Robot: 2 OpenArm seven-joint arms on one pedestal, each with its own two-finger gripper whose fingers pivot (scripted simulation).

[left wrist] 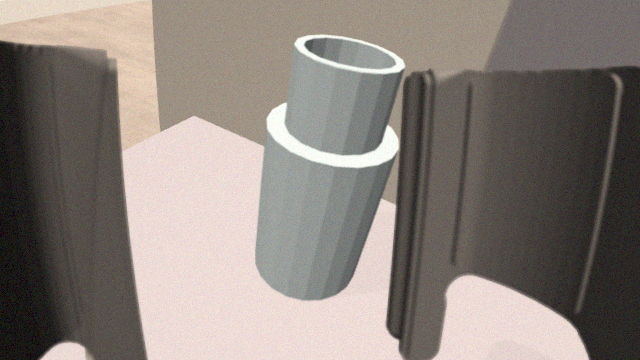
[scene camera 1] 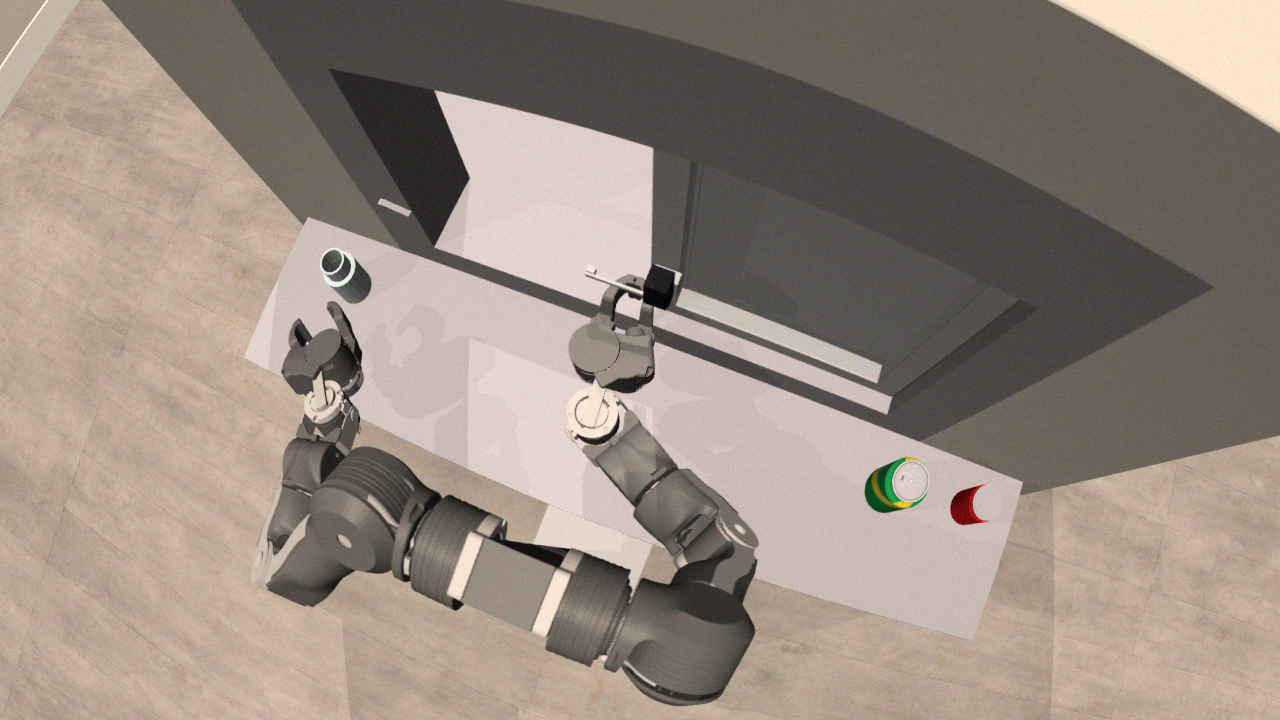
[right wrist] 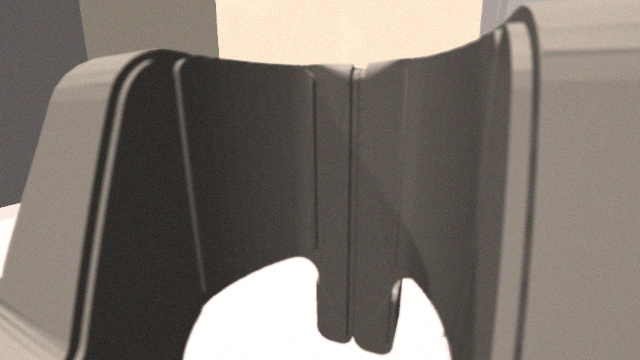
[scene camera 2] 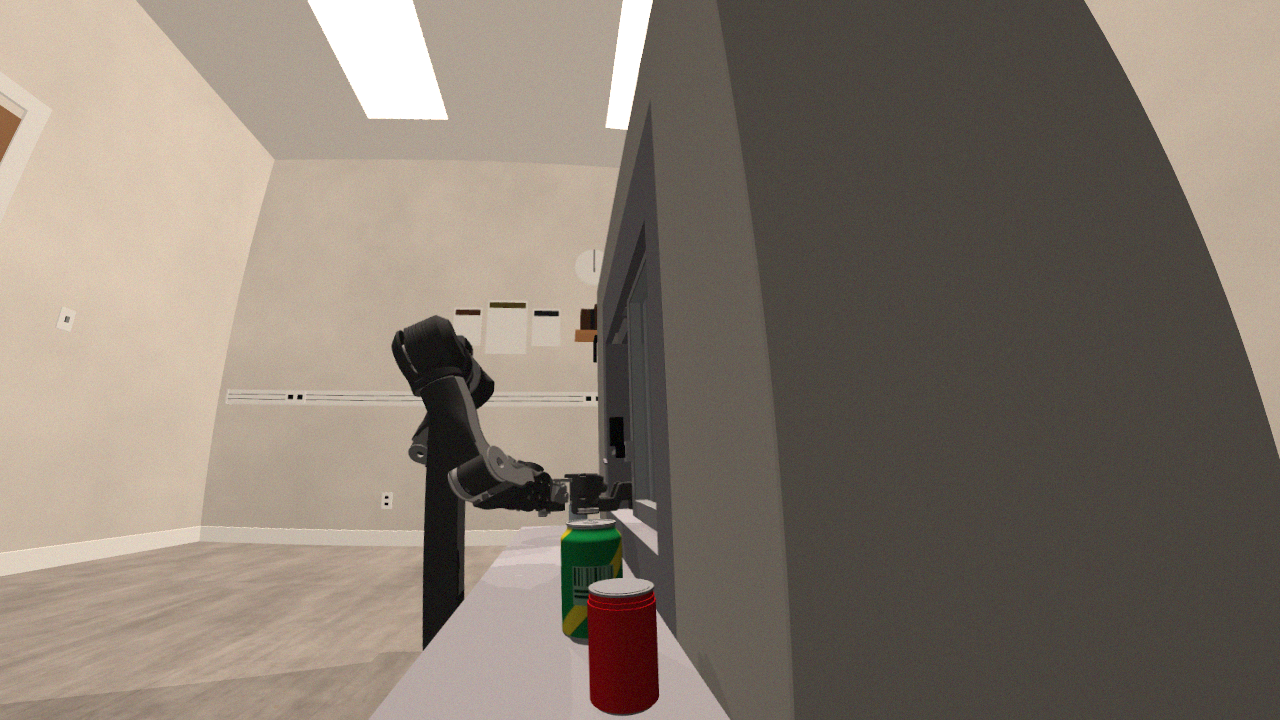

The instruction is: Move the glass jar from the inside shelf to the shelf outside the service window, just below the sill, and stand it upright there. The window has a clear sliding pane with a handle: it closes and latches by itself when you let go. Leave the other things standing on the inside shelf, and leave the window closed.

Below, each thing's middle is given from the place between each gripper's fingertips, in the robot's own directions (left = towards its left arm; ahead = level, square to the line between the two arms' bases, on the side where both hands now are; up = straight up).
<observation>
My left hand [scene camera 1: 321,322] is 9 cm short of the glass jar [scene camera 1: 350,280], 6 cm above it and 3 cm to the right of it. The rest, counted from my left hand: black handle [scene camera 1: 658,287] 39 cm to the right, 16 cm ahead, 12 cm above; red can [scene camera 2: 622,627] 93 cm to the right, 10 cm ahead, 6 cm below.
Right now my right hand [scene camera 1: 636,283] is 11 cm below the black handle and 3 cm past it. Round my right hand: glass jar 42 cm to the left, 10 cm behind, 7 cm below; red can 55 cm to the right, 9 cm behind, 8 cm below.
</observation>
